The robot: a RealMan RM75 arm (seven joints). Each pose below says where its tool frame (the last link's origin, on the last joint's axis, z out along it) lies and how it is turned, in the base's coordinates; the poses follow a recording.
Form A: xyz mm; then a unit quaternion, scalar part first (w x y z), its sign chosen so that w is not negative.
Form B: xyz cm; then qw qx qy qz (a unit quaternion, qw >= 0). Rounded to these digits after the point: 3 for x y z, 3 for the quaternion.
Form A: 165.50, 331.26, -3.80, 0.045, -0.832, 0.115, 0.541
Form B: 16.550, 33.126, -0.380, 0.045, -0.832, 0.115, 0.541
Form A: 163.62, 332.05, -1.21, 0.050, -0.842, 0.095, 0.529
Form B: 16.362, 33.205, -0.121, 0.050, -0.842, 0.095, 0.529
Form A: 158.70, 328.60, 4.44, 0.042, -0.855, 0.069, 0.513
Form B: 15.870, 32.860, 0.444, 0.042, -0.855, 0.069, 0.513
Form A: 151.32, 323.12, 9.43, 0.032, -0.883, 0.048, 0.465
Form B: 15.132, 32.312, 0.943, 0.032, -0.883, 0.048, 0.465
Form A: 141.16, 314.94, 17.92, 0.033, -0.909, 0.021, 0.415
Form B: 14.116, 31.494, 1.792, 0.033, -0.909, 0.021, 0.415
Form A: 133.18, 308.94, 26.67, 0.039, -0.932, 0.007, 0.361
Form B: 13.318, 30.894, 2.667, 0.039, -0.932, 0.007, 0.361
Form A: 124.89, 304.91, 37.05, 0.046, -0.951, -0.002, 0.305
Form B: 12.489, 30.491, 3.705, 0.046, -0.951, -0.002, 0.305
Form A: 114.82, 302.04, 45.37, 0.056, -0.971, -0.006, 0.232
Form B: 11.482, 30.204, 4.537, 0.056, -0.971, -0.006, 0.232
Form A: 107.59, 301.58, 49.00, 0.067, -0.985, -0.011, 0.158
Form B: 10.759, 30.158, 4.900, 0.067, -0.985, -0.011, 0.158
